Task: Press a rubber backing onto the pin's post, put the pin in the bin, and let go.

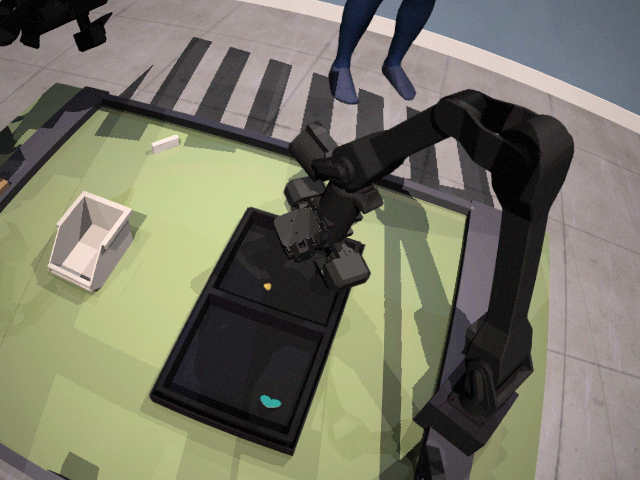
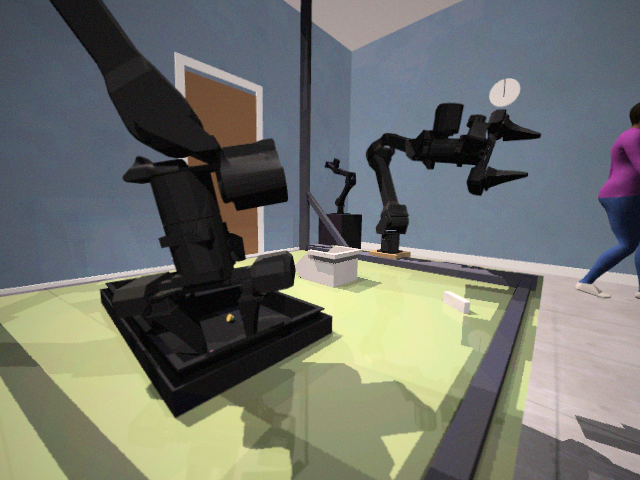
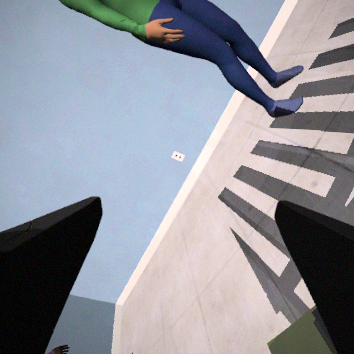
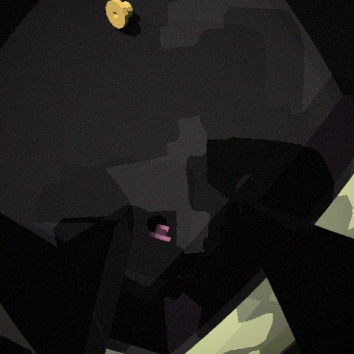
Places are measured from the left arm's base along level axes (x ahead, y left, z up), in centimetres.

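Pixels of known places: left gripper, fingertip midpoint: (image 2: pixel 534 155) (image 3: pixel 189 207); right gripper, fingertip midpoint: (image 1: pixel 311 257) (image 4: pixel 187 211); left arm's base at its link origin: (image 2: pixel 389 251); right arm's base at its link origin: (image 1: pixel 476 398).
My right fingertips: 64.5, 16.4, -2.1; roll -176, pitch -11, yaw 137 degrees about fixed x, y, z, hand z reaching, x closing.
Note:
For each thing: its middle in the pictures, then the offset to it from my right fingertips, as dx, dy, dz.
- black two-part tray at the middle of its body: (image 1: pixel 266 316) (image 2: pixel 201 305) -1.9, -13.9, +0.8
- teal pin at the middle of its body: (image 1: pixel 266 403) +3.5, -26.5, +0.0
- yellow rubber backing at the middle of its body: (image 4: pixel 120 11) (image 1: pixel 267 286) (image 2: pixel 230 318) -4.2, -8.3, -0.1
- small pink backing at the middle of its body: (image 4: pixel 160 231) +1.7, -0.2, -0.1
- white bin at the middle of its body: (image 1: pixel 90 243) (image 2: pixel 327 264) -33.4, -15.8, +2.4
- small white block at the middle of its body: (image 1: pixel 165 144) (image 2: pixel 455 301) -36.9, +13.3, +0.0
A black two-part tray (image 1: pixel 181 335) (image 2: pixel 247 364) lies on the green table. A teal pin (image 1: pixel 270 402) lies in its near part. A yellow rubber backing (image 1: pixel 267 286) (image 2: pixel 230 317) (image 4: pixel 119 12) lies in its far part. A small pink backing (image 4: pixel 159 233) lies there too, on the tray floor between my right fingers. My right gripper (image 1: pixel 318 259) (image 2: pixel 220 329) is lowered into the far part, partly open, with nothing gripped. My left gripper (image 2: pixel 509 152) (image 3: pixel 189 207) is wide open and empty, held high and pointing away from the table. The white bin (image 1: pixel 101 238) (image 2: pixel 330 267) stands at the table's left.
A small white block (image 1: pixel 166 143) (image 2: pixel 457 301) lies near the table's far edge. A dark raised rim (image 1: pixel 223 130) (image 2: pixel 485 381) borders the table. A person's legs (image 1: pixel 366 48) stand beyond it. A small black arm (image 2: pixel 342 190) stands on a pedestal at the back.

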